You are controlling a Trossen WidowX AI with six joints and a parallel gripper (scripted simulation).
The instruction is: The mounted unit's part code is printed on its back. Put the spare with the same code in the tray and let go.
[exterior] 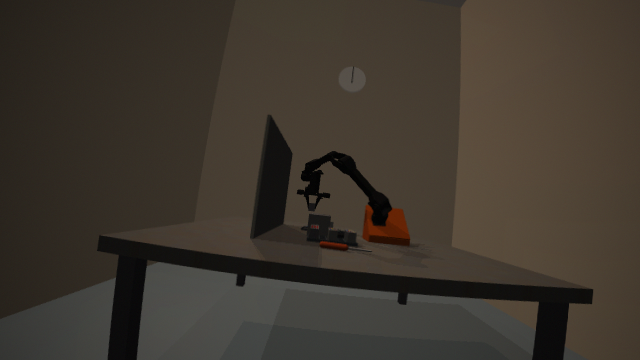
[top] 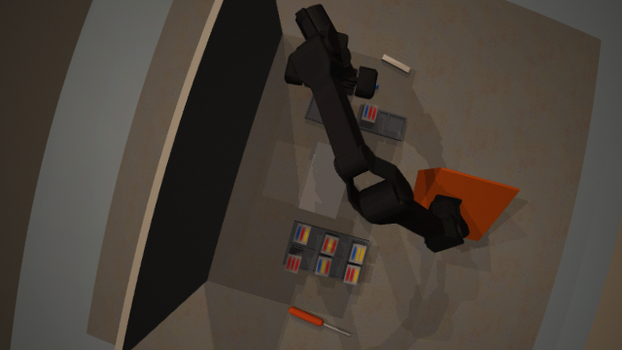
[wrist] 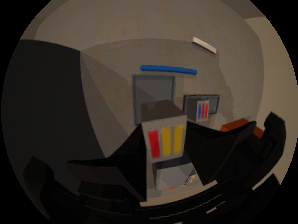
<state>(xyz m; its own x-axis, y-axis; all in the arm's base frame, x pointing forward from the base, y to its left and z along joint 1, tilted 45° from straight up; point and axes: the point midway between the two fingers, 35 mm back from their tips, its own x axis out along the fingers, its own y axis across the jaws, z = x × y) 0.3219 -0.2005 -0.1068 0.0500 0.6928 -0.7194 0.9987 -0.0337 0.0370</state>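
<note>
Right now my gripper tip is 10 mm past the grey tray, 10 mm to the right of it and 110 mm above it. From my gripper tip the other things lie so: blue pen 60 mm behind, 70 mm to the right, 110 mm below; spare 20 mm above; tall dark panel 190 mm ahead, 190 mm to the left, 110 mm above.
</note>
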